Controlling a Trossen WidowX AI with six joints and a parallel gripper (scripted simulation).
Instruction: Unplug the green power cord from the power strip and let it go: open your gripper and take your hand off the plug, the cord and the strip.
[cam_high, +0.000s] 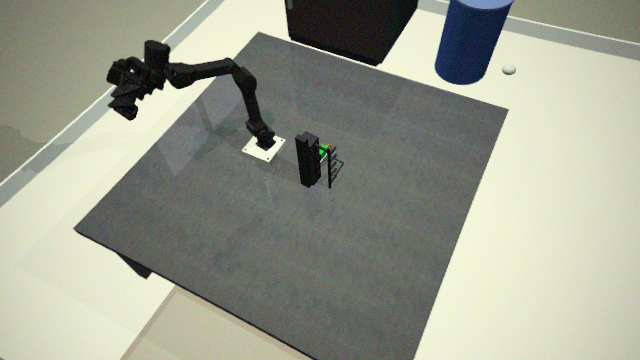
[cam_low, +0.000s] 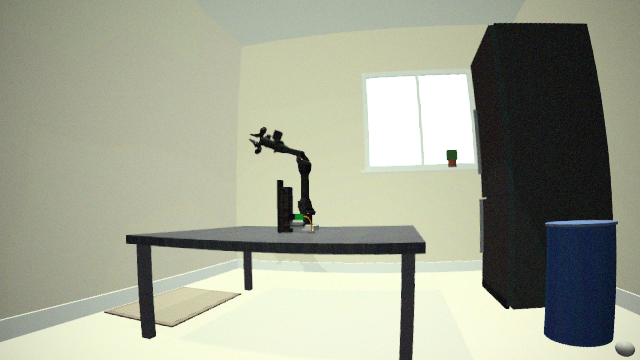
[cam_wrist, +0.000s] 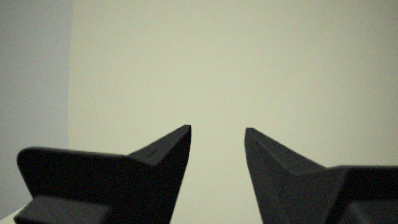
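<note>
My gripper tip is now 270 mm short of the green plug, 500 mm to the right of it and 540 mm above it.
</note>
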